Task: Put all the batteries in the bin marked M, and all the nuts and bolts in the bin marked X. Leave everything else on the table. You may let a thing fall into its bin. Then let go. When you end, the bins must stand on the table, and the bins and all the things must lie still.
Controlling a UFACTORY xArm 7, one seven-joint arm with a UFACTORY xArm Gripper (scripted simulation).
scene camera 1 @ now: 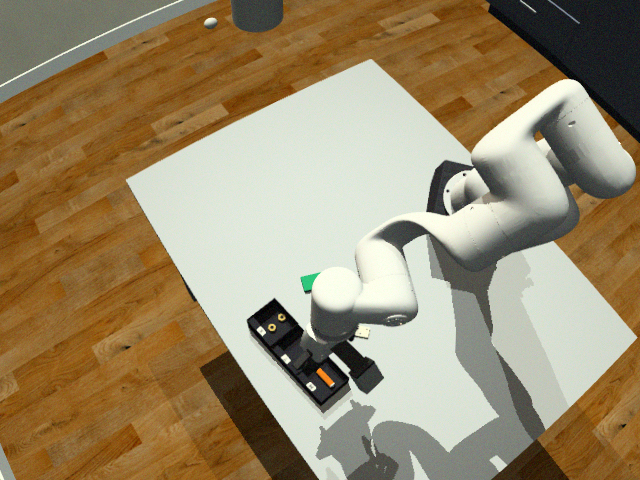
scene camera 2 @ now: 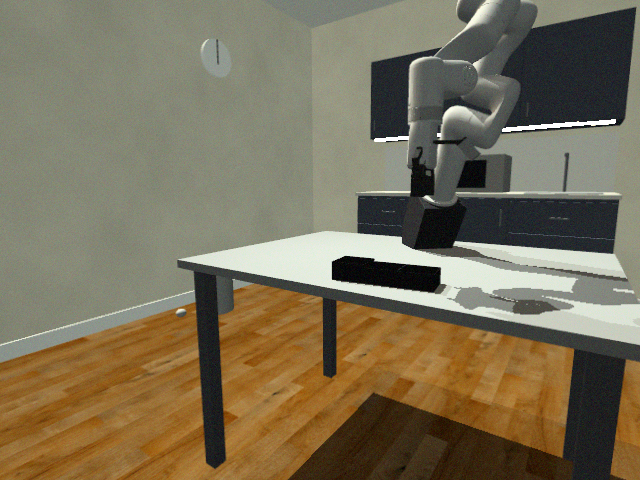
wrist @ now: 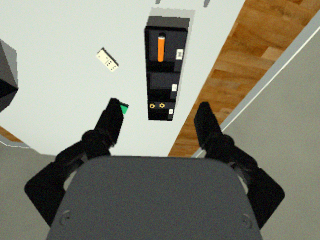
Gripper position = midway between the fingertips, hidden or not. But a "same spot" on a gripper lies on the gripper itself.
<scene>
my gripper: scene camera 1 328, 350; scene camera 2; wrist
same spot on my gripper: [scene camera 2: 422, 184] = [wrist: 218, 126]
</scene>
